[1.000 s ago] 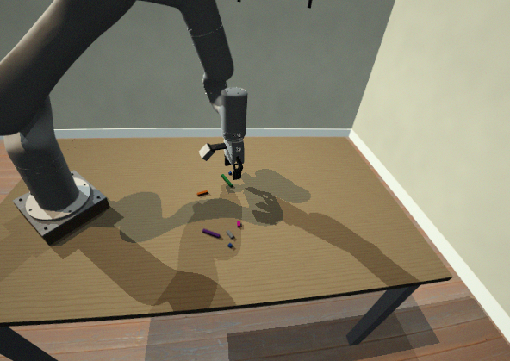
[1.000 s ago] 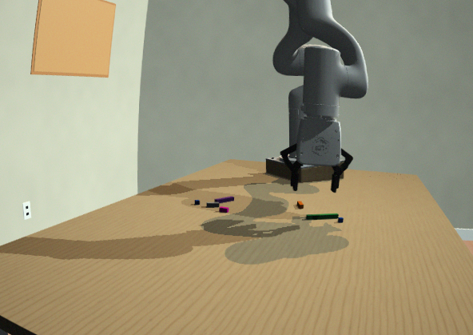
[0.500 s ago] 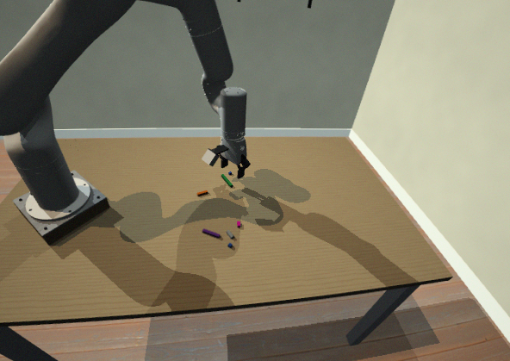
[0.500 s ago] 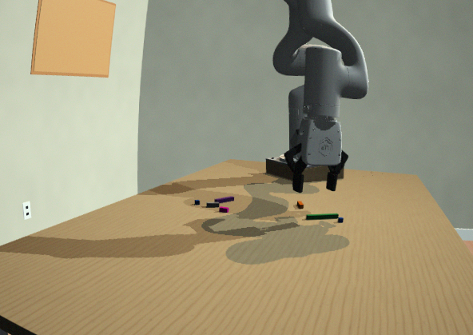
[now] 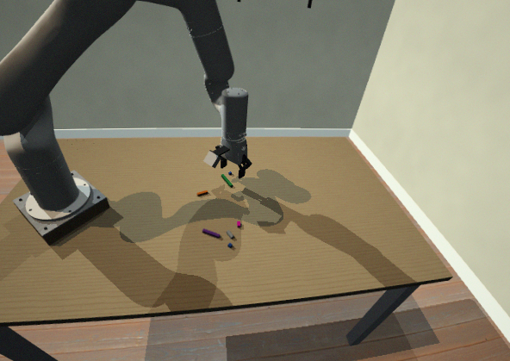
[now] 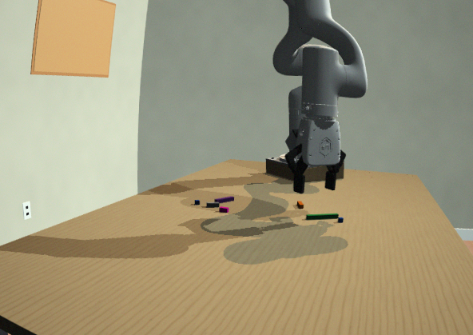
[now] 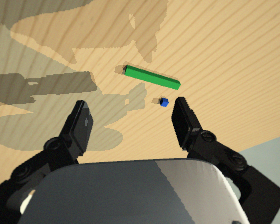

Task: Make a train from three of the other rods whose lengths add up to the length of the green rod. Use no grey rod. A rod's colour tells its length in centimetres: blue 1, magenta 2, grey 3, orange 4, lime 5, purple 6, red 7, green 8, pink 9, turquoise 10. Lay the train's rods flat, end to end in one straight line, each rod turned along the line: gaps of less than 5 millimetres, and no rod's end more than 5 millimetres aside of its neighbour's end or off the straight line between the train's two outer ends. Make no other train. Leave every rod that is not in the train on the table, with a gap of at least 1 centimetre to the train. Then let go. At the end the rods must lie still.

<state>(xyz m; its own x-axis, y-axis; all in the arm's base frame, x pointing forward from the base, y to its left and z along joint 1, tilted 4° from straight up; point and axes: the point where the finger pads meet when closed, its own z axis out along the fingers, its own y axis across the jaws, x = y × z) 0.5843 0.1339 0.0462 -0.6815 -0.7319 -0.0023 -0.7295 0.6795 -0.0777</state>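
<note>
Now: the green rod 7 cm below my hand, 2 cm to the left of it and 2 cm behind it. The rest, counted from my hand: grey rod (25 cm to the right, 7 cm below, 2 cm behind); orange rod (12 cm behind, 7 cm below, 5 cm to the right); magenta rod (21 cm to the right, 7 cm below, 2 cm ahead).
</note>
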